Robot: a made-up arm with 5 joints.
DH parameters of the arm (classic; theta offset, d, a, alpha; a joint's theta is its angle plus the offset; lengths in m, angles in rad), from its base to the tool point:
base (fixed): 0.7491 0 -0.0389 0
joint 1: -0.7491 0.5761 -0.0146 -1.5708
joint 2: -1.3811 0 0.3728 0
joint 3: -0.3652 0 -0.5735 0
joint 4: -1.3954 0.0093 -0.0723 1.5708
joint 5: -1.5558 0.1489 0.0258 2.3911
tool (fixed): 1.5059 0.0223 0 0
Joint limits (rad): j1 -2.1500..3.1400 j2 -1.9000..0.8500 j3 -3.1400..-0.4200 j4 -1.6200..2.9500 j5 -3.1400..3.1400
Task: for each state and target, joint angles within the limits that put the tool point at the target. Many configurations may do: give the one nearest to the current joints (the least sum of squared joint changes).
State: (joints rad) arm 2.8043 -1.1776 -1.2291 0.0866 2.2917
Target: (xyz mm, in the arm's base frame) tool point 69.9 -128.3 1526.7
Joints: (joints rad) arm 2.4643 -1.0119 -1.7227 0.0233 2.3721
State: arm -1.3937 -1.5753 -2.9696 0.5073 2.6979
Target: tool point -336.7 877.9 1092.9
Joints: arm -1.2154 -1.3278 -2.7611 0.6400 2.6689
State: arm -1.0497 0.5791 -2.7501 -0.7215 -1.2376
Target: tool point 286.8 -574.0 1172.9
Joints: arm -1.0706 0.8500 -2.8521 -1.5498 -1.2128
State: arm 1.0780 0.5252 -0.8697 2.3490 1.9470
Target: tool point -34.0 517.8 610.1
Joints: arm 1.5700 0.2598 -1.2250 2.3799 1.9755
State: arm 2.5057 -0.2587 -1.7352 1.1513 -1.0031
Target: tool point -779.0 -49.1 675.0
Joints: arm 3.1400 0.1184 -1.3057 1.2436 -1.5587
